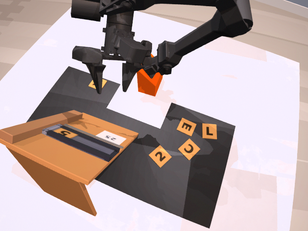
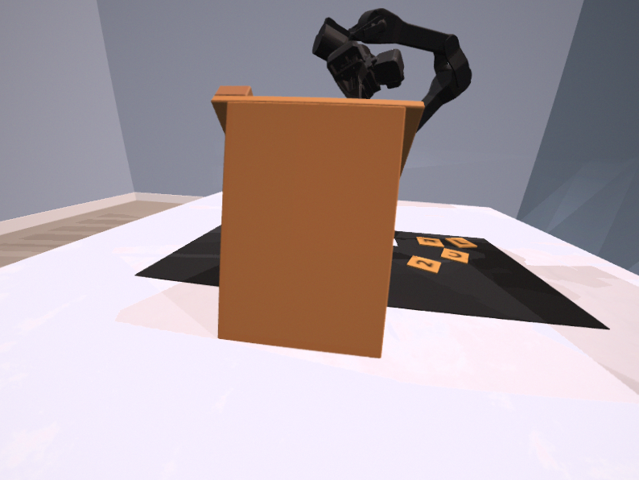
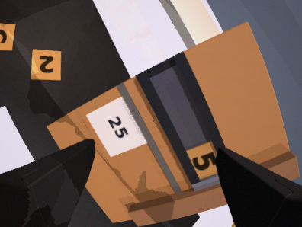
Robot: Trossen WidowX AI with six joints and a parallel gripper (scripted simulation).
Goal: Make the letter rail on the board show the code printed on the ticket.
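My gripper tip is 2 cm short of the tile marked 2, 15 cm to the right of it and 27 cm above it. The rest, counted from my gripper tip: tile marked 5: 13 cm ahead, 10 cm to the right, 9 cm below; then black mat: 4 cm behind, 28 cm below; then white ticket: 6 cm ahead, 17 cm below.
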